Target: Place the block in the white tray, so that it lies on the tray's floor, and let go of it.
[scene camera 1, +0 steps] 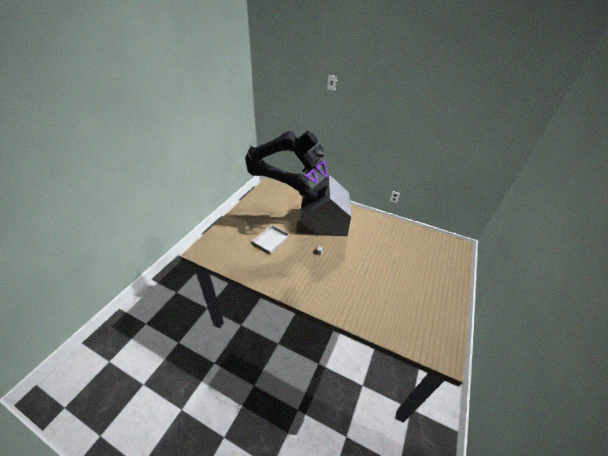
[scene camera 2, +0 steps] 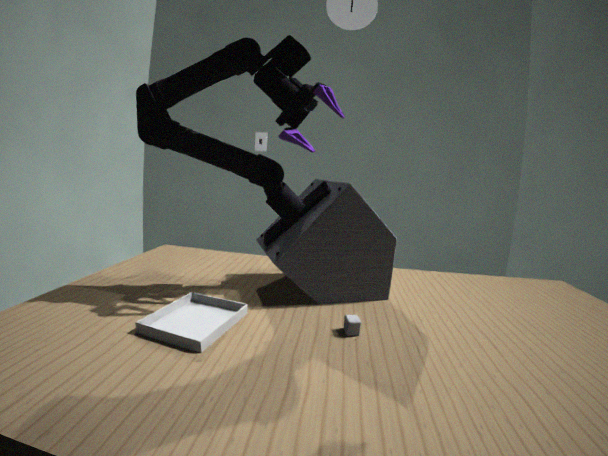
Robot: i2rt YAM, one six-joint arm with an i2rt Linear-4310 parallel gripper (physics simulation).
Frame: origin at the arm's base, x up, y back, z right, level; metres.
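Seen in the pictures: gripper, fingertip midpoint: (scene camera 1: 321,180) (scene camera 2: 328,135); arm's base, link origin: (scene camera 1: 314,197) (scene camera 2: 297,214).
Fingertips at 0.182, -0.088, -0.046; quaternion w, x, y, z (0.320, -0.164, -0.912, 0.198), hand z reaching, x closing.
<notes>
Offsets run from my fingertips to a thing's top centre, as dx, dy, dz. Level surfaces: height alone.
A small grey block {-0.332, -0.150, -0.049} (scene camera 1: 319,250) (scene camera 2: 352,325) stands on the table, apart from the tray and to its right in both views. The white tray {-0.341, -0.138, +0.234} (scene camera 1: 262,248) (scene camera 2: 170,340) is shallow and square with low walls, and its floor shows bare. My gripper (scene camera 1: 320,180) (scene camera 2: 329,135) has purple fingers that stand wide open with nothing between them. It hangs high above the table, well above both the block and the tray.
The arm's dark angular base (scene camera 1: 325,217) (scene camera 2: 350,250) stands on the wooden table {dx -0.361} (scene camera 1: 400,280) (scene camera 2: 475,360) behind the block and tray. The arm's folded links reach out to the left. A wall runs along the table's left side.
</notes>
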